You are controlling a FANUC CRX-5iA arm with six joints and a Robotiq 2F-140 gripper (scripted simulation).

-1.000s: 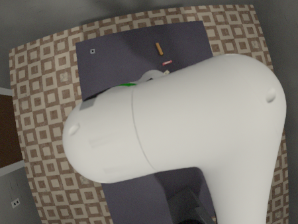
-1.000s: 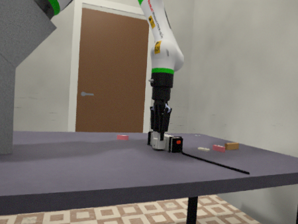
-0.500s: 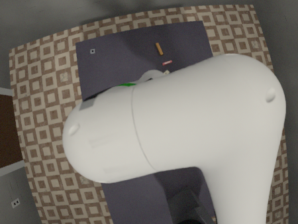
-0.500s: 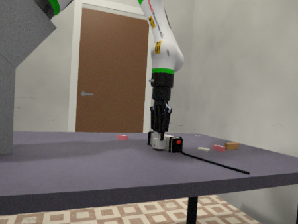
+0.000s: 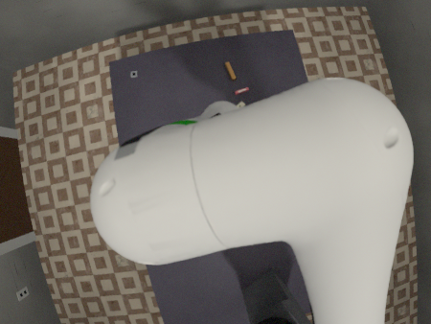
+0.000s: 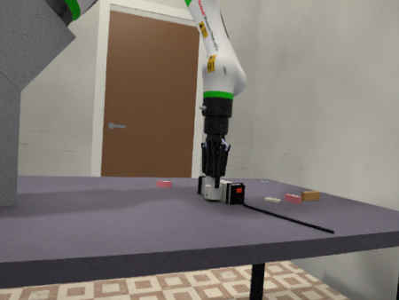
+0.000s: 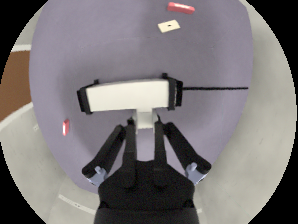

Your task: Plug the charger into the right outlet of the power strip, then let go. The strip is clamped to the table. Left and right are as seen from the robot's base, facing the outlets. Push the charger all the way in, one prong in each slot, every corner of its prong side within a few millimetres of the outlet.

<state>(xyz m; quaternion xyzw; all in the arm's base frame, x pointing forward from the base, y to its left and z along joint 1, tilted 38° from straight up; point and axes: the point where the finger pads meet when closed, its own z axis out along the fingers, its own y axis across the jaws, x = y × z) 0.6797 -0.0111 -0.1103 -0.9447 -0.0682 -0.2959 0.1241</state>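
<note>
The charger lies 10 mm ahead of my hand and 10 mm below it. The rest, counted from my hand: power strip (50 mm ahead, 50 mm to the left, 10 mm below); then red switch (70 mm ahead, 50 mm to the right).
</note>
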